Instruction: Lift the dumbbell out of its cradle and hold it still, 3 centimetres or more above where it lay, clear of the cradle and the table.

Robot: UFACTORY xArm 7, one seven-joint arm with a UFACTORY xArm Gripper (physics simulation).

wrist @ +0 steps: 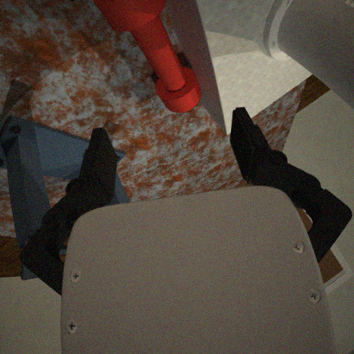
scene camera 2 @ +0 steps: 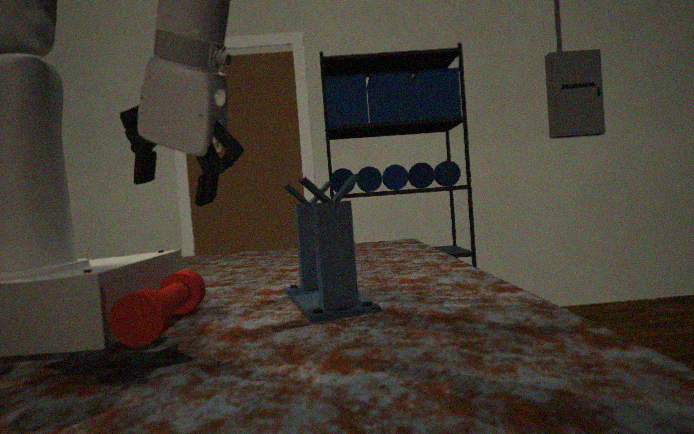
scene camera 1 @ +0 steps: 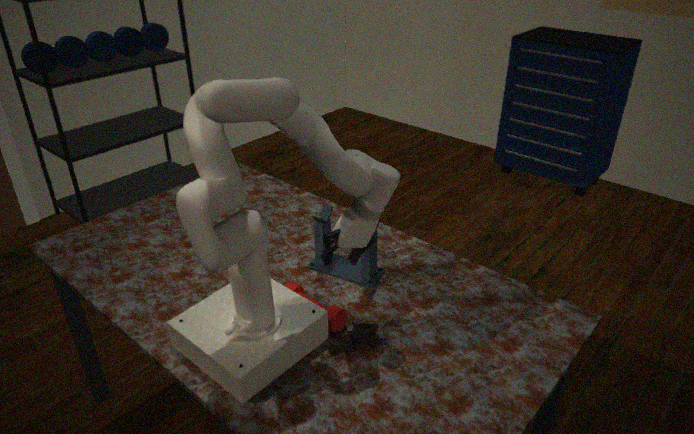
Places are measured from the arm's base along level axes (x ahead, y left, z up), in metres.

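Pixels of known places: gripper, fingertip midpoint: (scene camera 2: 173, 192) (scene camera 1: 337, 261); arm's base, link origin: (scene camera 2: 41, 272) (scene camera 1: 257, 321).
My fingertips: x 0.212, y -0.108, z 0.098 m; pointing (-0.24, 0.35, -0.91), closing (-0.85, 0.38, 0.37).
Observation:
Ahead of a thing's pixels: the offset from my fingertips to its middle.
The red dumbbell @[dz -0.152, dx -0.036, dy +0.061 m] (scene camera 1: 336, 318) (scene camera 2: 171, 299) (wrist: 161, 55) lies on its side on the table, close against the robot's base and outside the cradle. The blue-grey cradle @[dz -0.087, dx +0.200, dy +0.101 m] (scene camera 1: 319, 235) (scene camera 2: 335, 255) (wrist: 25, 180) stands upright apart from it, with nothing in its V-shaped tops. My gripper (scene camera 1: 340, 257) (scene camera 2: 174, 192) (wrist: 170, 132) is open and empty. In scene camera 2 it hangs well above the table, higher than the dumbbell and left of the cradle. In the wrist view the dumbbell's nearer end shows beyond the gap between the fingertips. In scene camera 1 the base hides part of the dumbbell.
The white robot base (scene camera 1: 204, 327) (scene camera 2: 51, 317) (wrist: 240, 90) is a low block right beside the dumbbell. A dark shelf rack (scene camera 1: 102, 133) (scene camera 2: 388, 58) with blue discs and a blue drawer cabinet (scene camera 1: 557, 102) stand off the table.

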